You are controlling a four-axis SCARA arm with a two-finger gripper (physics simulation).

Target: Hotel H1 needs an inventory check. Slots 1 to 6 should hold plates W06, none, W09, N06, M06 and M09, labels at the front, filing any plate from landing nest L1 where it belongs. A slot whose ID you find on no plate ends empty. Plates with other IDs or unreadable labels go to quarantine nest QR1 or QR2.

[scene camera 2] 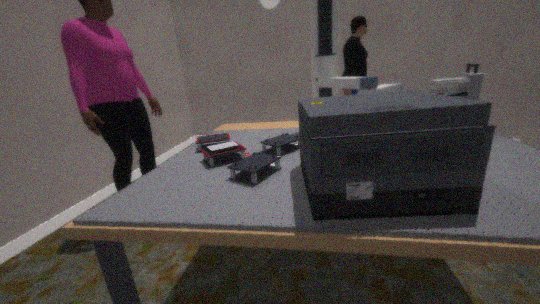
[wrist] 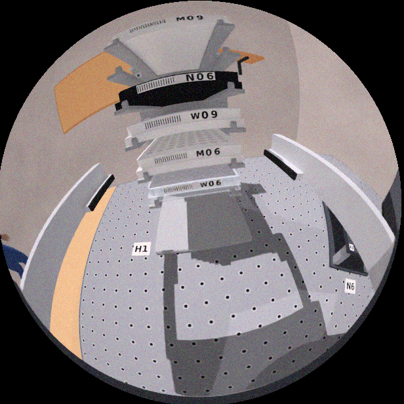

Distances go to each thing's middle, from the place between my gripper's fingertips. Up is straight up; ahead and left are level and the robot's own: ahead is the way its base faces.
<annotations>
My gripper is now 130 mm to the right of the hotel H1 [wrist: 221, 102] and 20 mm short of it. The rest, counted from my hand: black plate N06 [wrist: 183, 87] (50 mm to the left, 50 mm above, 10 mm ahead).
</annotations>
